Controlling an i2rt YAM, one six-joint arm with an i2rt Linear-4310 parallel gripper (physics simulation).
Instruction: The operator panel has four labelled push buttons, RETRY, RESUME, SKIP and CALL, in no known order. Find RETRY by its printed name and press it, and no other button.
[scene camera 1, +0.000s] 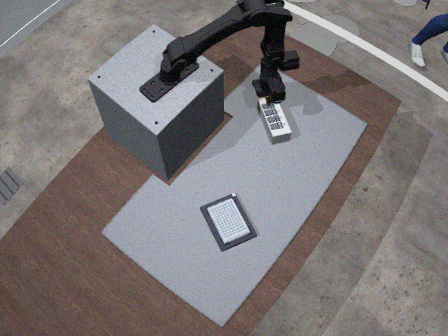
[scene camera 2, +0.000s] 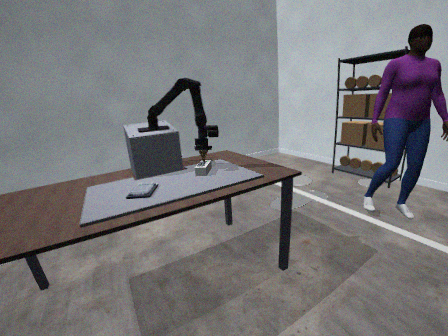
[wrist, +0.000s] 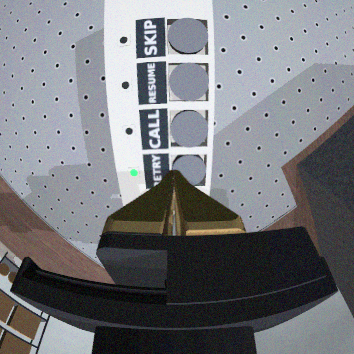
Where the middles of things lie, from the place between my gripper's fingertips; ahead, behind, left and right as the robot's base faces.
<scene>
Now: hand 10 mm to the left of the retry button (wrist: 191, 166). Also, from my hand: white operator panel (scene camera 1: 282, 134) 50 mm ahead, 30 mm below, 20 mm to the right; then call button (wrist: 188, 128) 30 mm to the right, 20 mm ahead; then resume button (wrist: 188, 81) 50 mm ahead, 40 mm to the right.
</scene>
